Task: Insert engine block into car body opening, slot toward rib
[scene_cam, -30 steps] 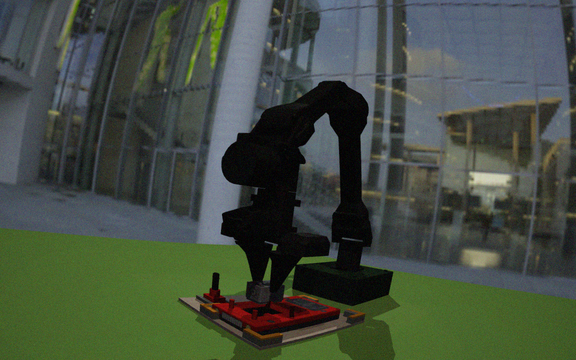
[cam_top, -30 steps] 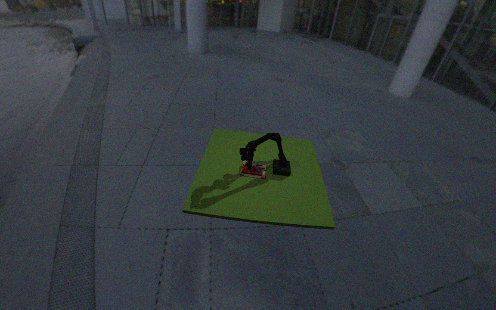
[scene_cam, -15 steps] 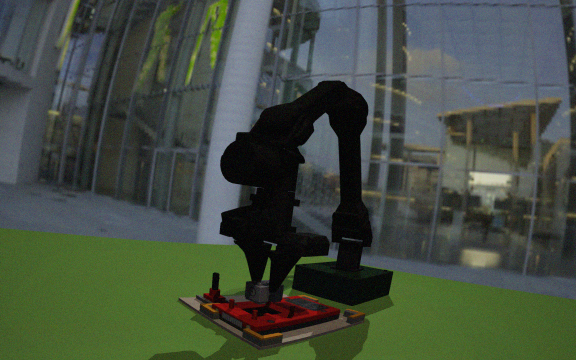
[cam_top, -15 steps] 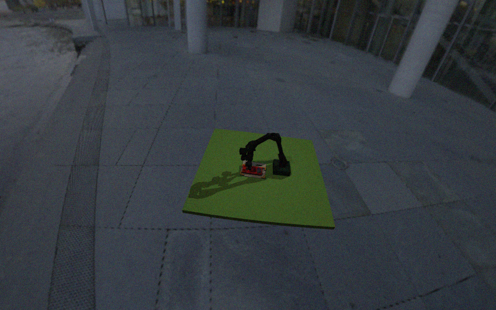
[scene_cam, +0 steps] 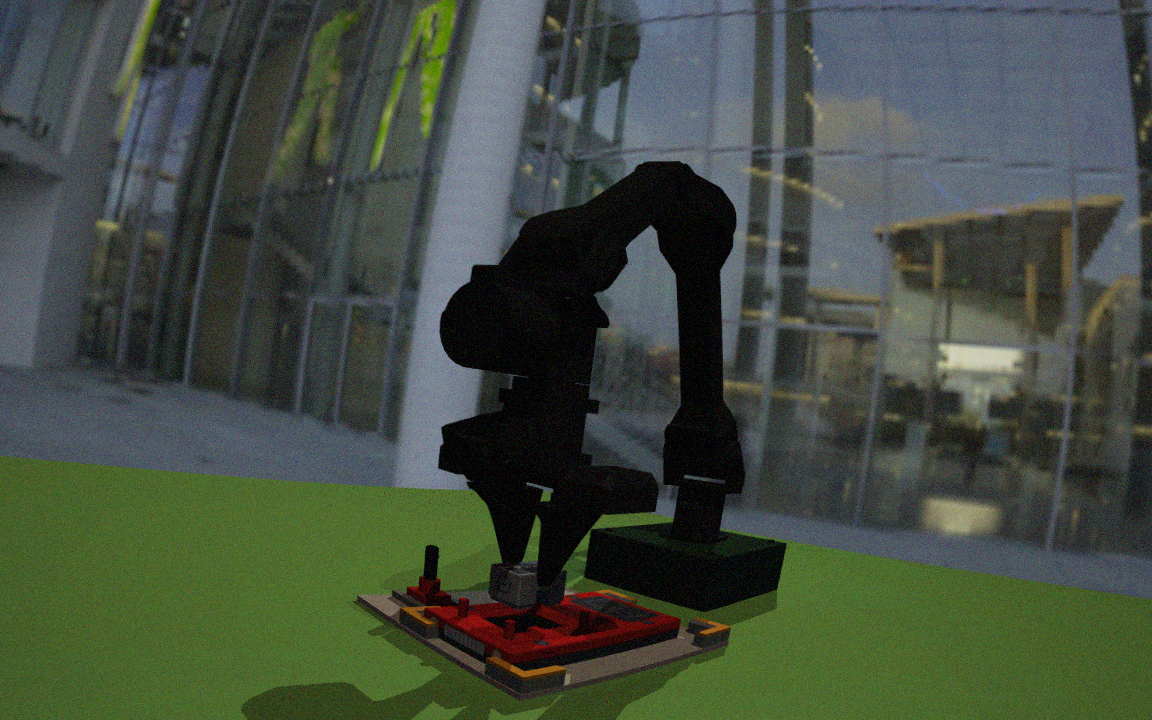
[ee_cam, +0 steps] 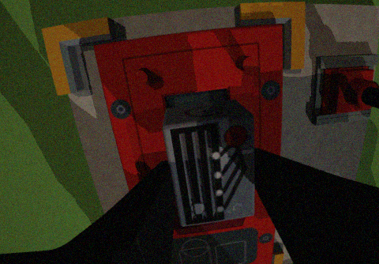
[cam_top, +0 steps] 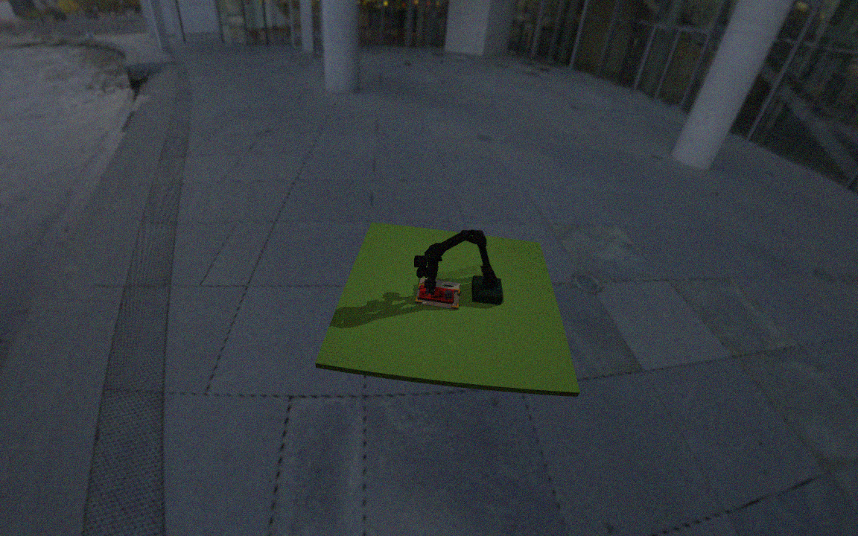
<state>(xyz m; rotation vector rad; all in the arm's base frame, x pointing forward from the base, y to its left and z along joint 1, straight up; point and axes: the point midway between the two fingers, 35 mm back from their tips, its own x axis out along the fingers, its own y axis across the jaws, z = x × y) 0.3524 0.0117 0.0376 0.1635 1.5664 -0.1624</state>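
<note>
The engine block lies 1 cm below my gripper tip. Round my gripper tip: grey baseplate 5 cm behind, 5 cm below.
</note>
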